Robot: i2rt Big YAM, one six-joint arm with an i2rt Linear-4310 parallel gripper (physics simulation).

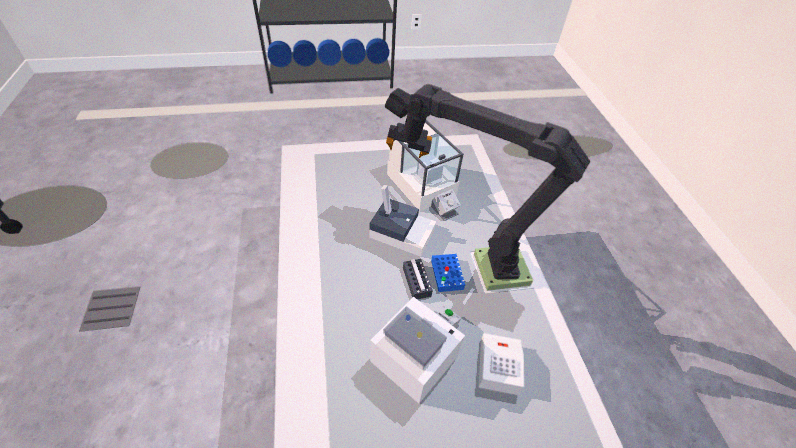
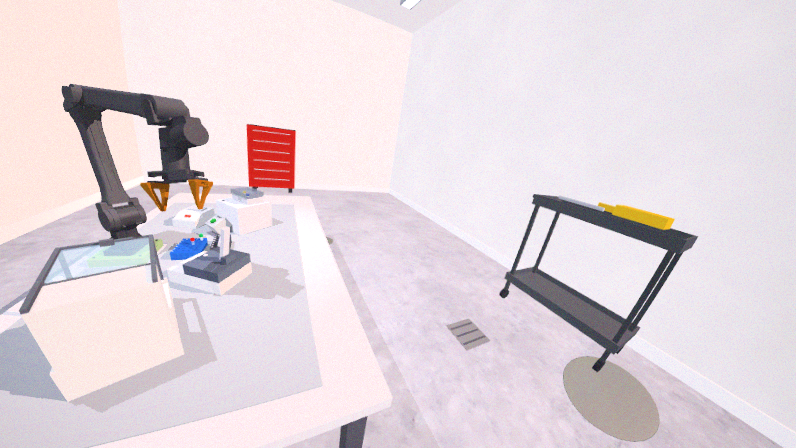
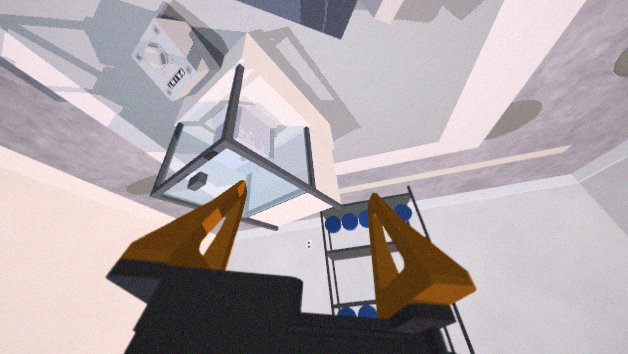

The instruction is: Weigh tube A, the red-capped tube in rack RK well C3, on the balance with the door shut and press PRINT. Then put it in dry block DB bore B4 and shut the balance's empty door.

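Observation:
My gripper is open and empty, fingers wide apart. It is high over the back of the balance. The balance has a glass chamber with dark edges; a dark handle is at its top. I cannot tell how far the door stands open. Tube A, red-capped, stands in the blue rack. A black block with two rows of bores and a pale strip lies beside the rack; its bore labels are unreadable.
A small control box with a knob stands before the balance. A dark-topped device with an upright pale post lies between balance and rack. A green-capped tube shares the rack. A white box and keypad unit stand farther off.

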